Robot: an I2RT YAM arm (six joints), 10 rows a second.
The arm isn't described. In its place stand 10 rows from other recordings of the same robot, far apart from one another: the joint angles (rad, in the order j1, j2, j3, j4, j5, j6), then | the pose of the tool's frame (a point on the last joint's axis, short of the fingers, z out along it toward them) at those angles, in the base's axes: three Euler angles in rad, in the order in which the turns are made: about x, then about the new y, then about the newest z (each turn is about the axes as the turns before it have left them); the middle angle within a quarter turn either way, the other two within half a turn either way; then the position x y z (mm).
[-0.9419 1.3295 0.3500 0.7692 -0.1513 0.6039] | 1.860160 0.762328 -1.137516 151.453 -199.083 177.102
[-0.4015 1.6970 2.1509 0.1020 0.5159 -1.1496] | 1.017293 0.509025 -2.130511 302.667 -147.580 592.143
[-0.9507 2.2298 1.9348 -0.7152 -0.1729 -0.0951] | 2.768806 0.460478 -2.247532 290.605 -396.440 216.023
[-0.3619 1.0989 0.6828 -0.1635 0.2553 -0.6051] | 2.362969 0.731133 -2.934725 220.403 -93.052 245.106
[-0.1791 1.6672 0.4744 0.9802 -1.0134 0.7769] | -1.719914 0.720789 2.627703 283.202 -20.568 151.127
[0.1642 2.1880 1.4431 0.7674 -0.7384 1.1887] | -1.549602 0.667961 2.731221 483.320 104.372 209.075
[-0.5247 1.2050 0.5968 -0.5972 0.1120 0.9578] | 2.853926 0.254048 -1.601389 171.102 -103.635 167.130
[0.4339 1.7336 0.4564 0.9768 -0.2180 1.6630] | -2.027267 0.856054 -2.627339 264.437 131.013 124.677
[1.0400 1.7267 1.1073 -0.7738 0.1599 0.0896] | -3.069871 0.227561 2.197260 164.141 268.437 173.491
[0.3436 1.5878 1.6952 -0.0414 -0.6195 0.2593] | -1.505436 0.605665 1.754492 336.140 142.222 470.171
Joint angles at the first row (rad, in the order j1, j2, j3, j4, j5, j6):
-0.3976 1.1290 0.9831 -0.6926 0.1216 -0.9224
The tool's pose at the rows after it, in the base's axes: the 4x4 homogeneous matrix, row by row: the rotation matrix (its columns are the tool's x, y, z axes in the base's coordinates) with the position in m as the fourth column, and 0 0 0 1 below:
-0.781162, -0.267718, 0.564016, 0.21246; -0.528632, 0.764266, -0.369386, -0.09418; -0.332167, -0.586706, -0.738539, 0.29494; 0, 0, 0, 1
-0.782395, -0.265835, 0.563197, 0.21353; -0.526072, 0.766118, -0.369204, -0.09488; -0.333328, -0.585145, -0.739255, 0.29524; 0, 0, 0, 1
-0.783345, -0.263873, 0.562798, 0.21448; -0.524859, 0.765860, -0.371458, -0.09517; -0.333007, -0.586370, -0.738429, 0.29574; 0, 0, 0, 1
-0.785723, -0.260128, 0.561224, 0.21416; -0.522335, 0.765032, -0.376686, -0.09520; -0.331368, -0.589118, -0.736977, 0.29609; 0, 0, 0, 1
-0.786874, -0.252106, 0.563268, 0.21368; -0.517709, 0.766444, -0.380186, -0.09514; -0.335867, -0.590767, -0.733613, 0.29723; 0, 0, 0, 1
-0.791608, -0.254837, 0.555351, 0.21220; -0.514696, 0.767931, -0.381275, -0.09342; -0.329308, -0.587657, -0.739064, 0.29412; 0, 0, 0, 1
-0.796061, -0.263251, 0.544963, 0.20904; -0.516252, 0.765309, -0.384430, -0.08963; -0.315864, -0.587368, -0.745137, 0.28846; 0, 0, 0, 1
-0.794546, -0.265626, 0.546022, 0.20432; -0.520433, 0.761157, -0.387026, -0.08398; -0.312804, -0.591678, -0.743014, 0.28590; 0, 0, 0, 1
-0.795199, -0.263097, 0.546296, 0.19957; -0.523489, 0.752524, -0.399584, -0.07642; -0.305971, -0.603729, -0.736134, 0.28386; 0, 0, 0, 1
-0.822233, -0.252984, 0.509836, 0.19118; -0.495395, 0.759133, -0.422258, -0.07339; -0.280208, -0.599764, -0.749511, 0.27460; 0, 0, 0, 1
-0.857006, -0.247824, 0.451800, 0.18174; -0.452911, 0.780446, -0.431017, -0.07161; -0.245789, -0.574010, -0.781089, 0.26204; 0, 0, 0, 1
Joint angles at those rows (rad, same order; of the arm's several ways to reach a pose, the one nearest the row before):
-0.3986 1.1334 0.9871 -0.6928 0.1218 -0.9212
-0.3997 1.1389 0.9917 -0.6929 0.1212 -0.9189
-0.3988 1.1428 0.9955 -0.6920 0.1241 -0.9173
-0.3987 1.1413 0.9957 -0.6922 0.1297 -0.9158
-0.3989 1.1383 0.9971 -0.6919 0.1320 -0.9101
-0.3933 1.1323 0.9840 -0.6942 0.1398 -0.9050
-0.3809 1.1169 0.9562 -0.6937 0.1549 -0.9020
-0.3629 1.0893 0.9310 -0.6955 0.1688 -0.8941
-0.3325 1.0579 0.9055 -0.6976 0.2007 -0.8786
-0.3253 1.0295 0.8632 -0.7149 0.2395 -0.8537
-0.3274 1.0100 0.8202 -0.7535 0.2659 -0.8185

